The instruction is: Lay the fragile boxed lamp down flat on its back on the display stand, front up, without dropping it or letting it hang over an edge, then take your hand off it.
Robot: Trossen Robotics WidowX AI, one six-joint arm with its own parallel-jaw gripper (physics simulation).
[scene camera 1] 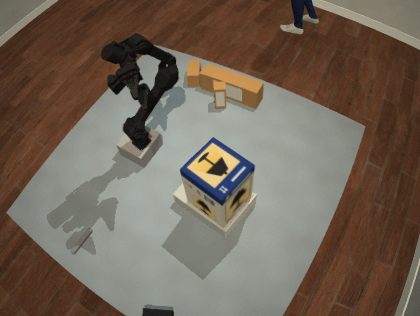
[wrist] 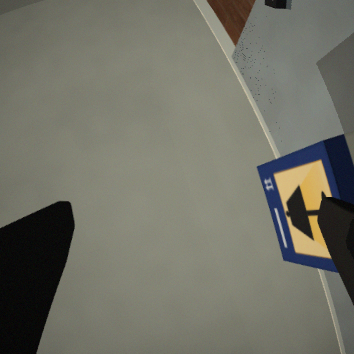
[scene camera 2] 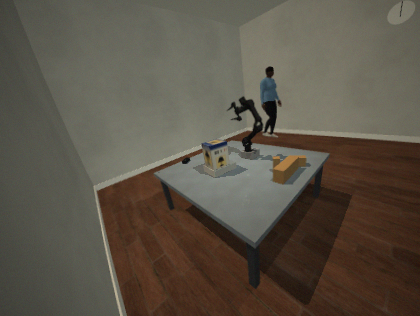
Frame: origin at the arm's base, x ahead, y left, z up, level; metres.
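Where they show: gripper, fingertip midpoint: (scene camera 1: pixel 140 103) (wrist: pixel 200 213) (scene camera 2: pixel 228 115); arm's base, origin of the base link: (scene camera 1: pixel 141 142) (scene camera 2: pixel 248 150).
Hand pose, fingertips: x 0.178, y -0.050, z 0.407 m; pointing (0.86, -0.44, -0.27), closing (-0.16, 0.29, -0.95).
Note:
Each offset is from my fingertips to the centre of the thing. Level surfaces: height alone.
The boxed lamp {0.241 m ahead, 0.061 m left, 0.309 m down} (scene camera 1: pixel 217 172) (scene camera 2: pixel 216 155) (wrist: pixel 305 210) rests on the low cream display stand (scene camera 1: pixel 181 198) (scene camera 2: pixel 216 172), with a blue-bordered face showing a black lamp on yellow turned up. White and yellow sides with lamp pictures stand upright below it; I cannot tell which face is the front. It looks level, and a rim of stand shows along its near sides; the far side is hidden. My gripper (scene camera 1: pixel 125 91) (scene camera 2: pixel 231 114) (wrist: pixel 200 213) is open and empty, high above the table near the arm's base, well apart from the box. In the wrist view one finger overlaps the box's picture.
Orange blocks {0.102 m back, 0.558 m left, 0.429 m down} (scene camera 1: pixel 231 85) (scene camera 2: pixel 287 169) lie beside the arm's side of the table {0.484 m down} (scene camera 1: pixel 300 150) (scene camera 2: pixel 220 200). A small grey bar {0.080 m back, 0.442 m right, 0.478 m down} (scene camera 1: pixel 82 241) and a dark object {0.373 m ahead, 0.438 m right, 0.467 m down} (scene camera 1: pixel 158 311) (scene camera 2: pixel 186 160) are near table edges. A person (scene camera 1: pixel 298 15) (scene camera 2: pixel 270 95) stands beyond the table.

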